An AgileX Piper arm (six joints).
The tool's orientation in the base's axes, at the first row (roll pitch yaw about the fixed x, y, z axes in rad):
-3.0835, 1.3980, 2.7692
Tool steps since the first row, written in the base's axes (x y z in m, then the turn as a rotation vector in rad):
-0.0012, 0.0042, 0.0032, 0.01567, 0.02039, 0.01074
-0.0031, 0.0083, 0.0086, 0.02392, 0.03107, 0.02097
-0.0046, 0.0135, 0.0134, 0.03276, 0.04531, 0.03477
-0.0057, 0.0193, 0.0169, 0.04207, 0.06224, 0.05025
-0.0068, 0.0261, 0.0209, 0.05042, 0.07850, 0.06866
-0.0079, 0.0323, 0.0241, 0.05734, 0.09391, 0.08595
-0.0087, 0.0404, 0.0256, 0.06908, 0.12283, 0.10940
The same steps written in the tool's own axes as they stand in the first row. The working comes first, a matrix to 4 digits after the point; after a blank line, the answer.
The tool's axes in the first row as the columns of a matrix, in the base's axes (used below as rounded here):
-0.1602, 0.4165, 0.8949
0.0626, 0.9091, -0.4119
-0.9851, -0.0100, -0.1716

-0.0027, 0.0033, -0.0034, -0.01181, 0.02496, 0.00378
-0.0075, 0.0062, -0.0077, -0.02254, 0.03800, 0.00501
-0.0116, 0.0102, -0.0120, -0.03666, 0.05449, 0.00469
-0.0145, 0.0150, -0.0160, -0.05234, 0.07360, 0.00339
-0.0179, 0.0207, -0.0204, -0.07080, 0.09168, 0.00100
-0.0205, 0.0258, -0.0245, -0.08798, 0.10840, -0.00212
-0.0213, 0.0328, -0.0288, -0.11115, 0.13934, -0.00755

